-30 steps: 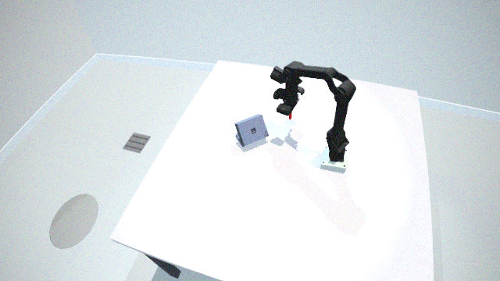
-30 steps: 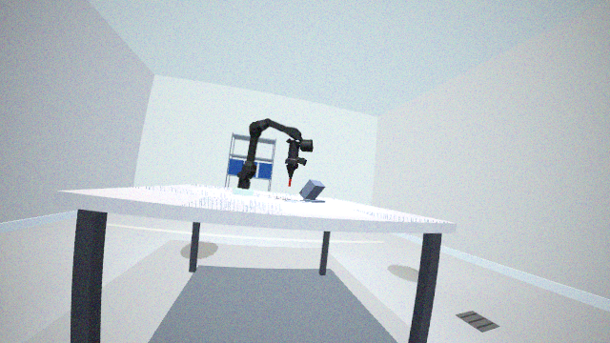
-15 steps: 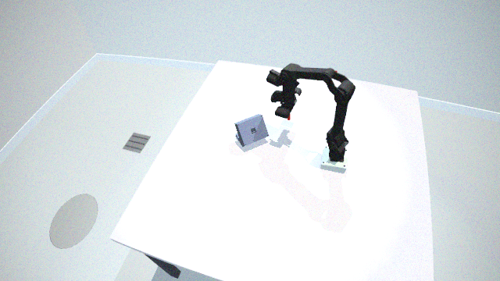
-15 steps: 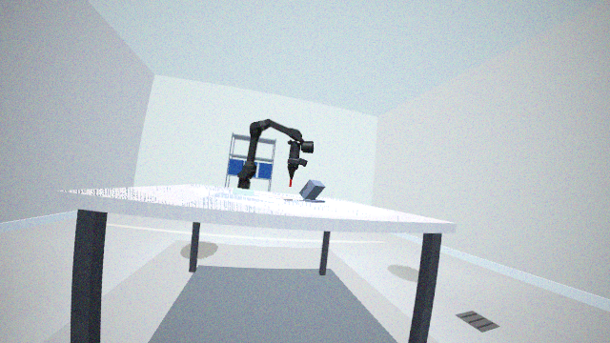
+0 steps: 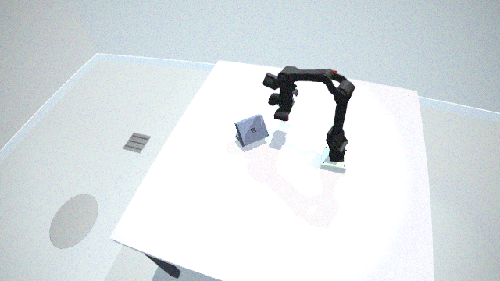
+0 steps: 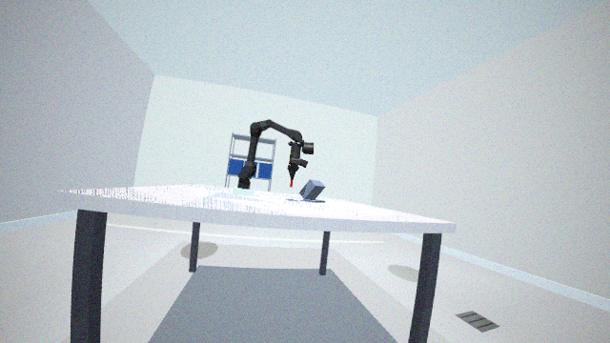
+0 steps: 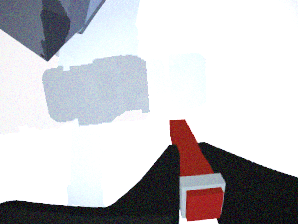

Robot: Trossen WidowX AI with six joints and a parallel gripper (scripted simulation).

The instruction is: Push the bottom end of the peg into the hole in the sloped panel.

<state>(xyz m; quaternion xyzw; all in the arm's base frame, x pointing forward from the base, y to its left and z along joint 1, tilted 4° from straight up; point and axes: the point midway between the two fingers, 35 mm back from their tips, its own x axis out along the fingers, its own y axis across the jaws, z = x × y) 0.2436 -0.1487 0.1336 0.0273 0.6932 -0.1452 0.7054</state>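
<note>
Now: gripper tip 16 cm short of the sloped grey-blue panel, 7 cm to the right of it and 4 cm above it. The rest, counted from my gripper tip: red peg: 2 cm above.
</note>
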